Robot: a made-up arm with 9 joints.
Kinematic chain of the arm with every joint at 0, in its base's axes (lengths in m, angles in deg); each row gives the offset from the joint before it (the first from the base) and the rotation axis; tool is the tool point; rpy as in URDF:
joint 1: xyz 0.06 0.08 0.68 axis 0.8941 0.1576 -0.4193
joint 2: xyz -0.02 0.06 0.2 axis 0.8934 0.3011 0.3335
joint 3: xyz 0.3 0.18 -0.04 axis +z
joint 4: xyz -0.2 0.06 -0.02 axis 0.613 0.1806 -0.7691
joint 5: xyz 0 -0.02 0.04 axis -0.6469 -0.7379 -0.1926
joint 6: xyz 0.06 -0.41 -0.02 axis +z
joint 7: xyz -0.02 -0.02 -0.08 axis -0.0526 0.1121 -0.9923
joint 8: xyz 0 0.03 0 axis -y
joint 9: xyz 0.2 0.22 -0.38 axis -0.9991 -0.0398 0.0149
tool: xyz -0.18 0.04 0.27 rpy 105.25 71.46 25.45
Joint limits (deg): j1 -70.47..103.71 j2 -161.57..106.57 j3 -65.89..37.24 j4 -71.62..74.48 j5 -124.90..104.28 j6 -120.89..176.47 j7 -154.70..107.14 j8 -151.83..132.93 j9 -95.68..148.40
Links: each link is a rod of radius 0.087 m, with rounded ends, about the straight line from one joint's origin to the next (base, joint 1, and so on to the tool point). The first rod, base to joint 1, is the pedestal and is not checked.
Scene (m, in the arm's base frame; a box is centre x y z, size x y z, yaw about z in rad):
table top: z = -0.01
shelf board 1: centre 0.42 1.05 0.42 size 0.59 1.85 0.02 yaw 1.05
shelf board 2: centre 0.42 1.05 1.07 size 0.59 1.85 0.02 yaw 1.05
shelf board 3: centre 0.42 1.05 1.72 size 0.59 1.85 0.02 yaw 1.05
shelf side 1: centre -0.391 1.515 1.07 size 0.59 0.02 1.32 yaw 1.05
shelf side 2: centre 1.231 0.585 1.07 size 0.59 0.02 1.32 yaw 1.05
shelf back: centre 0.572 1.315 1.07 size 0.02 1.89 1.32 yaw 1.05
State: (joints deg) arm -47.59 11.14 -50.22 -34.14 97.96 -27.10 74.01 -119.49 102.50
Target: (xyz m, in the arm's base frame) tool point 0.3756 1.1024 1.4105
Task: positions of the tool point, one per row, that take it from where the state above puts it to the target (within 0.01 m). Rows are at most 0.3 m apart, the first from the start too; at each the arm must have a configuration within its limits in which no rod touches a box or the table.
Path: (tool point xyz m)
1: 0.0007 1.1299 0.6990
2: -0.0921 1.0182 0.6999
3: -0.1799 0.8700 0.7097
4: -0.2316 0.6918 0.7116
5: -0.1482 0.7653 0.9354
6: -0.0324 0.7466 1.1804
7: 0.1020 0.6255 1.4105
8: 0.1941 0.7636 1.4479
9: 0.2839 0.8913 1.4514
10: 0.3504 1.0025 1.4357
11: 0.3756 1.1024 1.4105

